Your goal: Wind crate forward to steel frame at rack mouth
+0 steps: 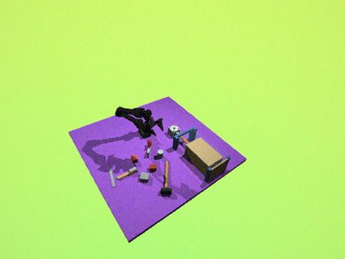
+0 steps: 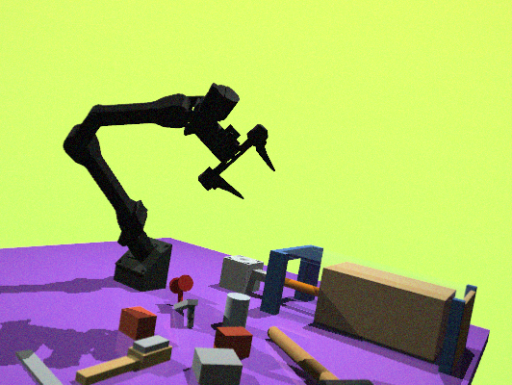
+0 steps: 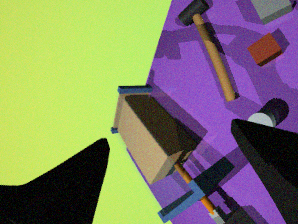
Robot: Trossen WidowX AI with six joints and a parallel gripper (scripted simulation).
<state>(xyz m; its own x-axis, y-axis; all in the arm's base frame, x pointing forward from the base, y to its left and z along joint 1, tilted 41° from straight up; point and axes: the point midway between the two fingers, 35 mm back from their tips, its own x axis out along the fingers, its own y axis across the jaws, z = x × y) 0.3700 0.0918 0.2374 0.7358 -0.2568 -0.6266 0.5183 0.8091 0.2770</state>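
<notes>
Right now my gripper tip is 140 mm past the winch handle, 20 mm to the left of it and 300 mm above it. From my gripper tip the other things lie so: red knob (180 mm behind, 10 mm to the left, 290 mm below); wooden brush (20 mm behind, 310 mm to the right, 320 mm below); grey block (100 mm ahead, 210 mm to the right, 320 mm below).
</notes>
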